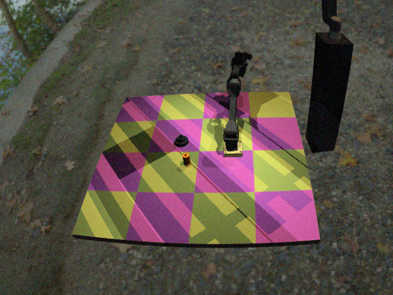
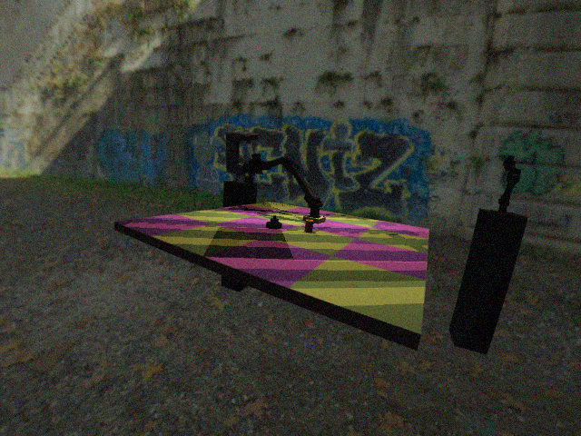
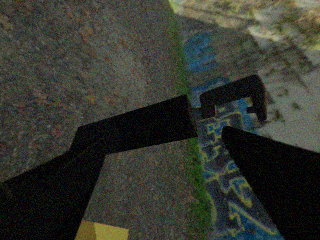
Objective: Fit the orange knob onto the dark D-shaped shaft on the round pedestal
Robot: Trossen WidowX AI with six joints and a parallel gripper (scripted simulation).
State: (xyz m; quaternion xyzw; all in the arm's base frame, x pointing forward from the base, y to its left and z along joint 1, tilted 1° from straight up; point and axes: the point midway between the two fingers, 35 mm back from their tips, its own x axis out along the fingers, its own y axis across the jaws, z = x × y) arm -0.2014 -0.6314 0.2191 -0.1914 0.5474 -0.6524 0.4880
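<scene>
The orange knob lies 49 cm ahead of my gripper tip, 72 cm to the left of it and 21 cm below it. From my gripper tip the other things lie so: pedestal (52 cm ahead, 53 cm to the left, 21 cm below).
</scene>
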